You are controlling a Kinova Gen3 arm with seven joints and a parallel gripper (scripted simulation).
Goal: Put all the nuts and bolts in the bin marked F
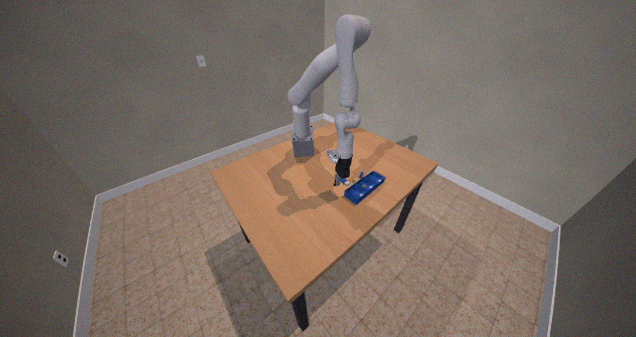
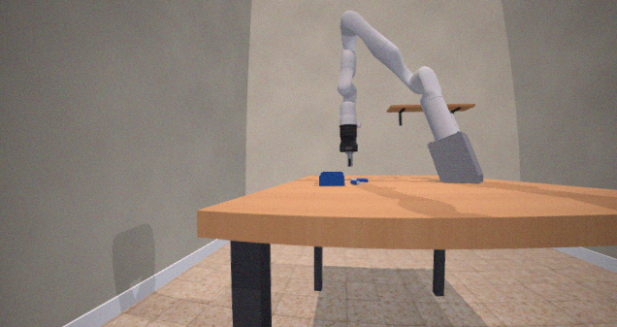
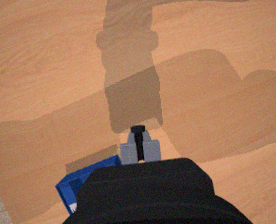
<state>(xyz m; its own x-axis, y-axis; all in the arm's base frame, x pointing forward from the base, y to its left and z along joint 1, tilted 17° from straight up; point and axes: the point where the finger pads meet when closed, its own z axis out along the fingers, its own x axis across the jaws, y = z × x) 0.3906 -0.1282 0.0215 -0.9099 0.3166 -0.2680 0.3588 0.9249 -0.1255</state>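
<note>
Right now the blue two-compartment bin is 13 cm to the left of my hand, 9 cm ahead of it and 6 cm below it. Round my hand: black bolt: 1 cm to the right, 1 cm below.
</note>
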